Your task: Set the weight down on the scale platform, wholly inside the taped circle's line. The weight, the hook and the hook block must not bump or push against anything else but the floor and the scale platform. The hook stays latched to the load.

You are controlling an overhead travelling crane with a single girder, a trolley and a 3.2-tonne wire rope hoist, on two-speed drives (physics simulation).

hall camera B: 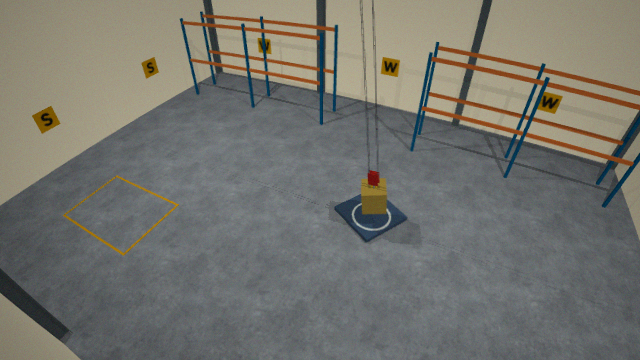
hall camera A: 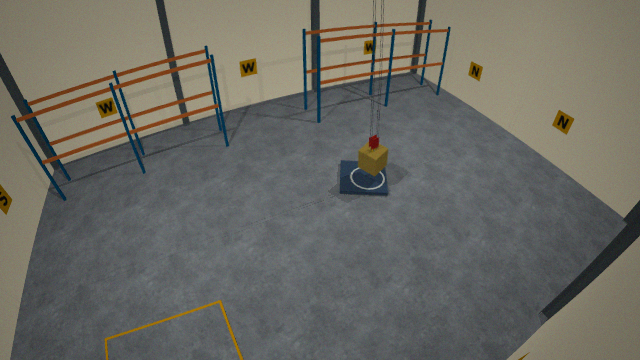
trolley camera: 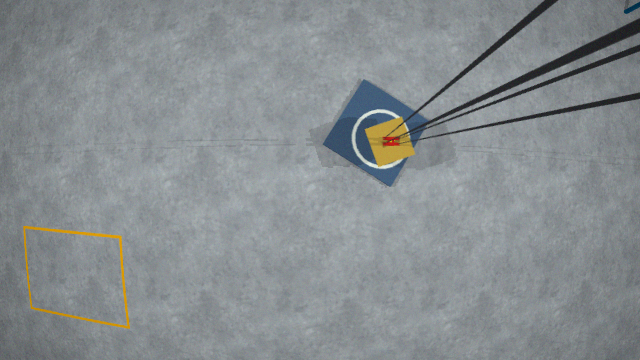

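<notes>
The yellow weight (hall camera A: 372, 161) (hall camera B: 374, 201) (trolley camera: 385, 156) hangs upright above the dark blue scale platform (hall camera A: 346, 189) (hall camera B: 344, 208) (trolley camera: 362, 92). Shadows fall on both sides of the platform. In the trolley view the weight appears over the right part of the white taped circle (hall camera A: 367, 188) (hall camera B: 371, 230) (trolley camera: 353, 139), covers part of its right line and sticks out past it. The height of the gap is hard to tell. My gripper, the hook under the red hook block (hall camera A: 374, 142) (hall camera B: 373, 178) (trolley camera: 391, 141), is latched to the weight's top; the hook itself is too small to see clearly.
One blue and orange rack (hall camera A: 127, 128) (hall camera B: 321, 100) stands along the W wall near the S wall. A second rack (hall camera A: 319, 100) (hall camera B: 416, 130) stands along the W wall towards the N wall. A yellow rectangle (hall camera A: 162, 320) (hall camera B: 94, 235) (trolley camera: 125, 282) is marked on the floor.
</notes>
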